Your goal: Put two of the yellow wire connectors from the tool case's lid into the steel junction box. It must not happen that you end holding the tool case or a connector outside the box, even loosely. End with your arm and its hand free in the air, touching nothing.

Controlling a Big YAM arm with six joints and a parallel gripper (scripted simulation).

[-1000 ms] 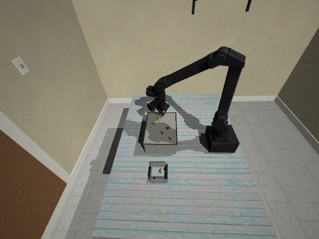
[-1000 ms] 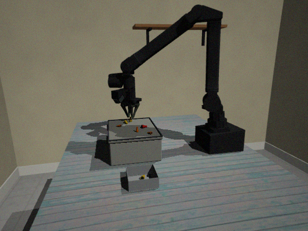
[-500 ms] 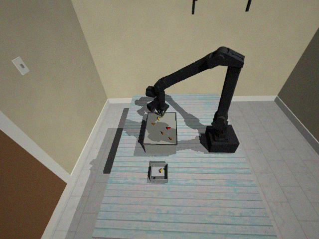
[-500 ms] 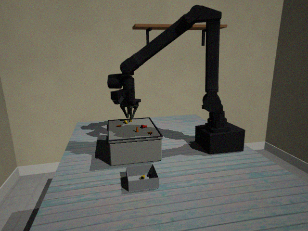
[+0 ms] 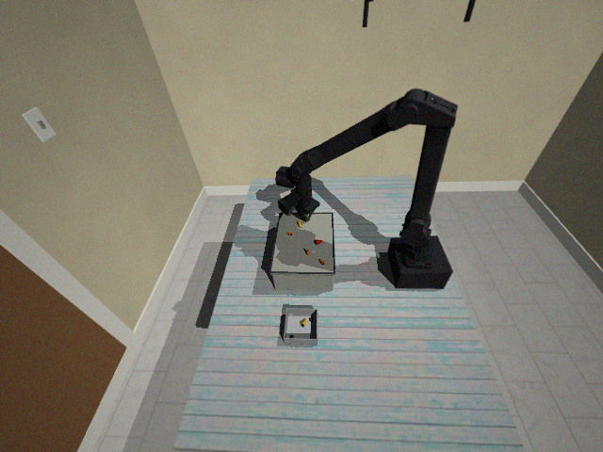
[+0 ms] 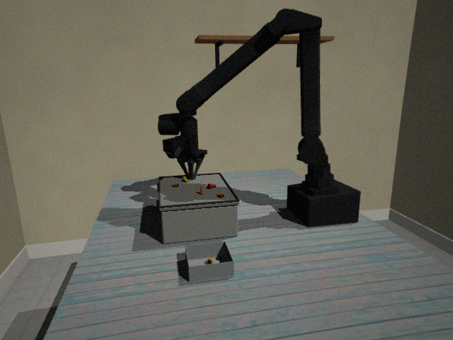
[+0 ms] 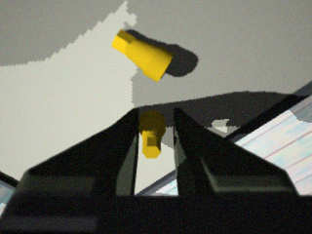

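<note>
Now: hand 11 cm to the right of the red connector and 7 cm past it. Round my hand: grey tool case 11 cm to the left, 4 cm below, 1 cm behind.
</note>
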